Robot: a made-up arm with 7 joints. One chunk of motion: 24 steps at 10 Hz.
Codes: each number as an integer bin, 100 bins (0 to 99) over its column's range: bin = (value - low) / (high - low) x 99, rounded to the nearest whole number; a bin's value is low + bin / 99 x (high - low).
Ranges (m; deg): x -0.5..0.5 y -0.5..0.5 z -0.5..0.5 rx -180..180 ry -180..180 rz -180..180
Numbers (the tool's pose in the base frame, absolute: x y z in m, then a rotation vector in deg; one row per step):
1: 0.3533 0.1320 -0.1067 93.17 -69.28 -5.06
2: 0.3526 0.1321 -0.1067 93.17 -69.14 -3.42
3: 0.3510 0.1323 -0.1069 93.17 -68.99 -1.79
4: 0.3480 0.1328 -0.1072 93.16 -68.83 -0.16
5: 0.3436 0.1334 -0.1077 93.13 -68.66 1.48
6: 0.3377 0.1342 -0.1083 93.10 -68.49 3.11
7: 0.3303 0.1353 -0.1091 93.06 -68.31 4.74
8: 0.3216 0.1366 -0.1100 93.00 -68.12 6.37
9: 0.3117 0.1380 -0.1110 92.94 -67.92 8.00
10: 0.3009 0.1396 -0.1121 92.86 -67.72 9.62
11: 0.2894 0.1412 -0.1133 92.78 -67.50 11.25
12: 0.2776 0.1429 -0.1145 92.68 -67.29 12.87
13: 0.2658 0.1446 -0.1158 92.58 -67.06 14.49
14: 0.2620 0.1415 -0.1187 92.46 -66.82 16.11
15: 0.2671 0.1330 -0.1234 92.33 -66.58 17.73
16: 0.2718 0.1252 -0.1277 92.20 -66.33 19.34
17: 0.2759 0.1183 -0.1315 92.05 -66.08 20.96
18: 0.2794 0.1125 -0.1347 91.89 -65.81 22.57
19: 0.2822 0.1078 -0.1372 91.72 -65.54 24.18
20: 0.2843 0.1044 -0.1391 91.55 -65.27 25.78
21: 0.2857 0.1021 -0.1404 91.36 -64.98 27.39
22: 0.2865 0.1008 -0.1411 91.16 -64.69 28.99
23: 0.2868 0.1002 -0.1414 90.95 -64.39 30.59
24: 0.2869 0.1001 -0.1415 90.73 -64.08 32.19
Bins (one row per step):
1: 84 63 39 75 30 48
2: 84 63 39 75 30 49
3: 84 63 39 75 31 49
4: 84 63 39 75 31 49
5: 84 63 39 75 31 50
6: 83 63 39 75 31 50
7: 82 63 39 75 31 51
8: 81 63 39 75 31 51
9: 80 63 39 75 31 52
10: 79 63 38 75 31 52
11: 78 63 38 75 31 53
12: 77 64 38 75 31 53
13: 76 64 38 75 31 53
14: 75 64 38 75 31 54
15: 76 63 37 75 31 54
16: 76 62 37 75 31 55
17: 77 61 36 75 31 55
18: 77 61 36 75 31 56
19: 77 60 36 75 31 56
20: 78 60 36 75 32 57
21: 78 60 36 75 32 57
22: 78 59 36 75 32 57
23: 78 59 36 75 32 58
24: 78 59 35 74 32 58

